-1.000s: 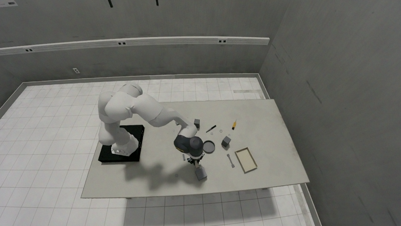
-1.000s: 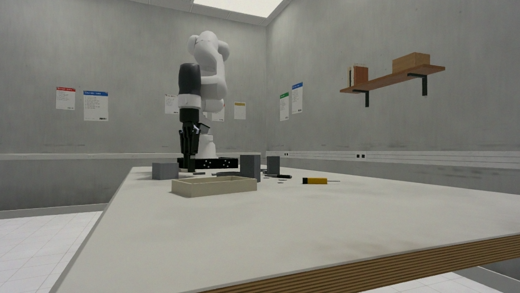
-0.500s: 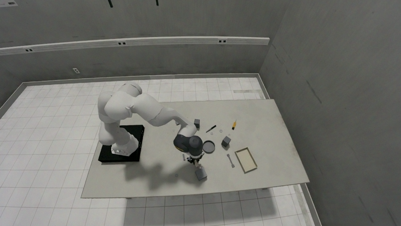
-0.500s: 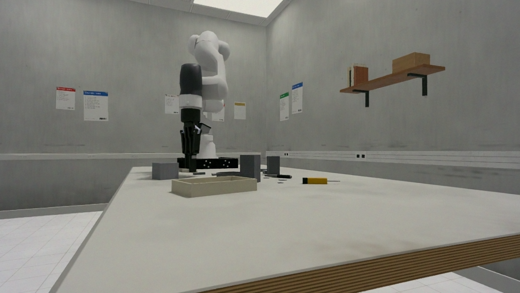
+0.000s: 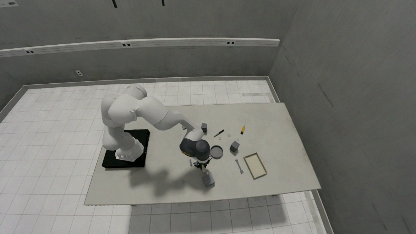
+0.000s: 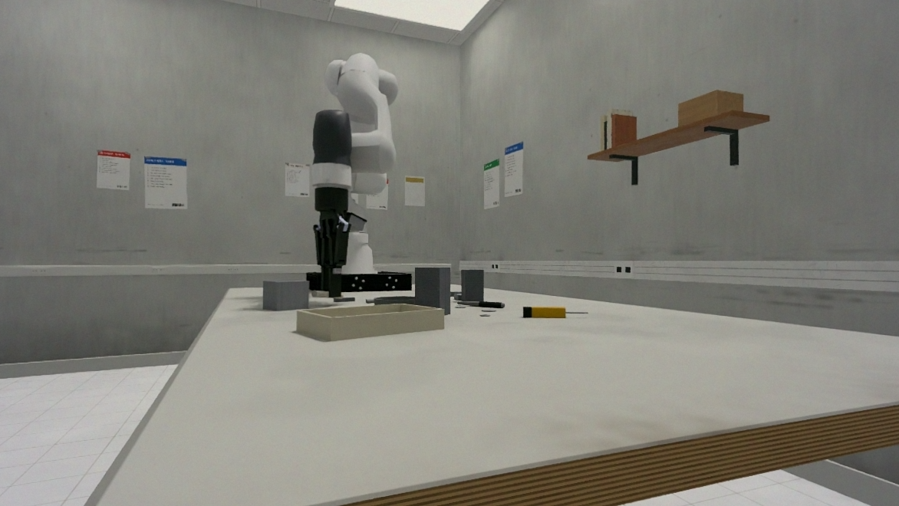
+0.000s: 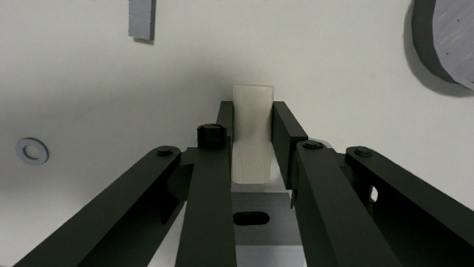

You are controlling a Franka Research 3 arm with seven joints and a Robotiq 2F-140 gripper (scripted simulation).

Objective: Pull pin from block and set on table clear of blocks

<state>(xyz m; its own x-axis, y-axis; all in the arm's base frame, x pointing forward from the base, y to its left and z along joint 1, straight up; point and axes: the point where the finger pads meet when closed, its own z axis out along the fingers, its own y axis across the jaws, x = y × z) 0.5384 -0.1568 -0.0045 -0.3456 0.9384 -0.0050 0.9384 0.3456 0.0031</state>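
Right now my hand is 90 mm past the flat grey bar, 50 mm to the right of it and 50 mm above it. From my hand the other things lie so: wrench: 290 mm ahead, 10 mm to the right, 50 mm below; then short rod: 30 mm behind, 120 mm to the left, 50 mm below; then round dish: 120 mm ahead, 120 mm to the left, 40 mm below.
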